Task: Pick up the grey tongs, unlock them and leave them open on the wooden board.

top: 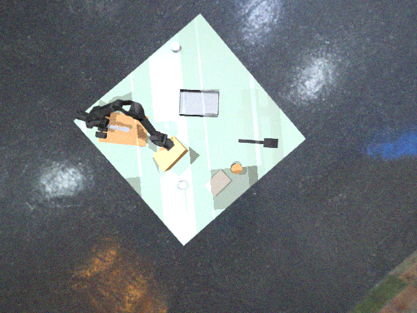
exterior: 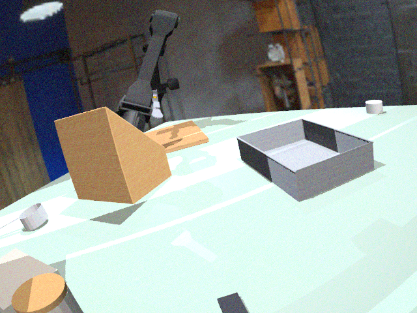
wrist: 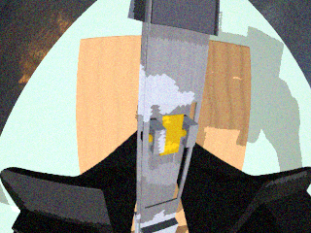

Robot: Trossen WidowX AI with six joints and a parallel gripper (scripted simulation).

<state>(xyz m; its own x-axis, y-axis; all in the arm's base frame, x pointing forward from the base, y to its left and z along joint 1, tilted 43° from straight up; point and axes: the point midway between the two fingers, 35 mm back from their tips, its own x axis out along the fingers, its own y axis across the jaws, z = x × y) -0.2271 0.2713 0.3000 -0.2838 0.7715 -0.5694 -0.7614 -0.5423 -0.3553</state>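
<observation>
Right now the yellow lock piece is 4 cm above my gripper tip and 1 cm to the left of it. Also, from my gripper tip: cream pad: 86 cm to the right, 30 cm ahead, 10 cm below; then wooden board: 11 cm below, 5 cm to the right, 5 cm ahead; then grey roasting tin: 62 cm ahead, 31 cm to the right, 9 cm below.
</observation>
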